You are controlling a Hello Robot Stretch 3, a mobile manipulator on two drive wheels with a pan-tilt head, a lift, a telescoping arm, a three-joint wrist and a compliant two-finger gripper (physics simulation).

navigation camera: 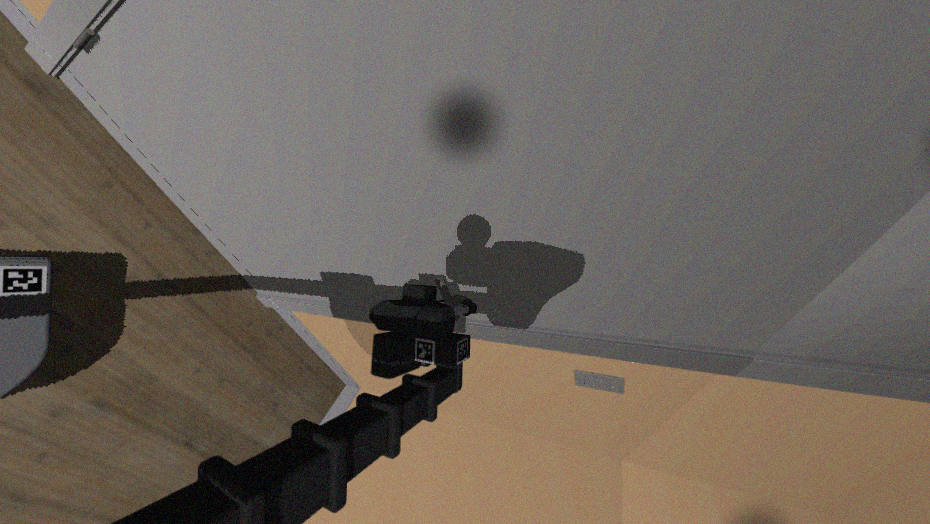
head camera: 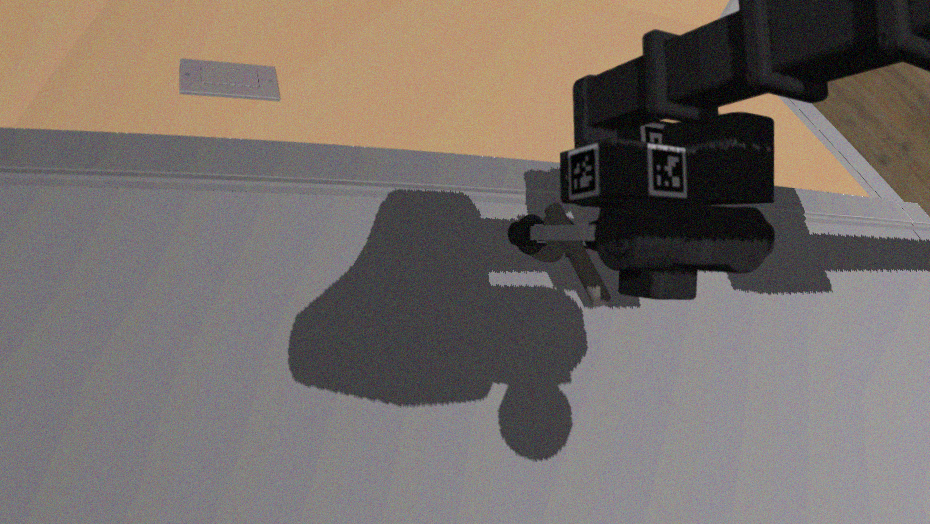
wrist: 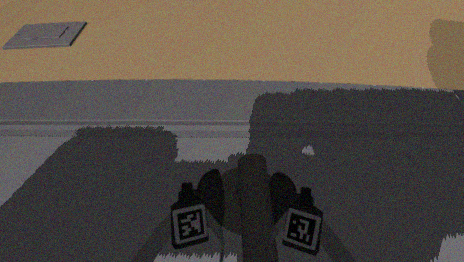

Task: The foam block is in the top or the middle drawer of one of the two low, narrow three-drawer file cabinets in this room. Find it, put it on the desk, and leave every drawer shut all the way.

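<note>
My gripper is partly closed, its two fingers on either side of a dark door lever on a large grey door. In the wrist view a narrow gap shows between the left fingertip and the lever. The right fingertip is very close to the lever; whether it touches cannot be told. In the navigation camera view my gripper is small and its fingertips are partly hidden behind the wrist. The foam block, the file cabinets and the desk do not show in these views.
The grey door fills much of the views. An orange wall with a switch plate lies beside its frame. Wooden floor shows beyond the door's edge. The arm reaches across.
</note>
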